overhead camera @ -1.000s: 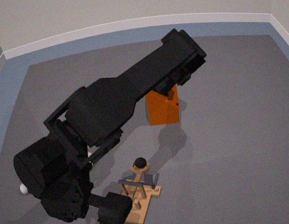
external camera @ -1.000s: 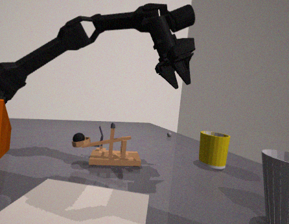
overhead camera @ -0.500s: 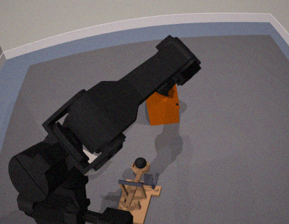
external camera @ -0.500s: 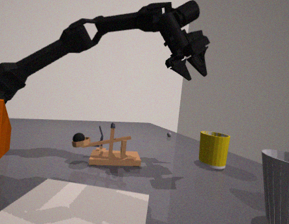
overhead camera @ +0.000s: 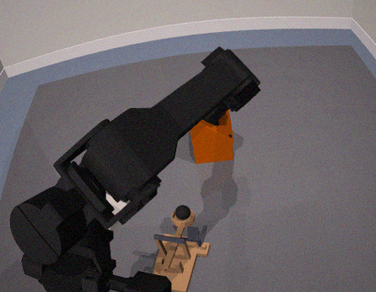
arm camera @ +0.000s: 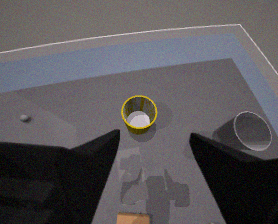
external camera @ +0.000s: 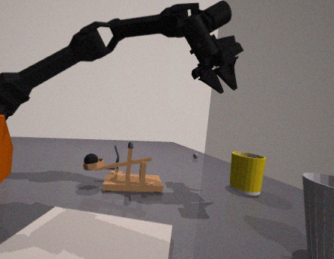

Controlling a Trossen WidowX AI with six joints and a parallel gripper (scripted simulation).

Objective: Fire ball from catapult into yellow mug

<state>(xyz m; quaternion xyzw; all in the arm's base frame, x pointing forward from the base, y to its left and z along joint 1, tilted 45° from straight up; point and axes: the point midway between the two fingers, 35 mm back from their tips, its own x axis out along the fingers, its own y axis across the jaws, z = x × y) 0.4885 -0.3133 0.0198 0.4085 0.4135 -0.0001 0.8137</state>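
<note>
Now: the black ball 310 mm behind my gripper tip, 130 mm to the left of it and 210 mm below it. The rest, counted from my gripper tip: wooden catapult (240 mm behind, 120 mm to the left, 220 mm below); yellow mug (90 mm ahead, 20 mm to the right, 240 mm below); grey cup (40 mm behind, 260 mm to the right, 240 mm below).
</note>
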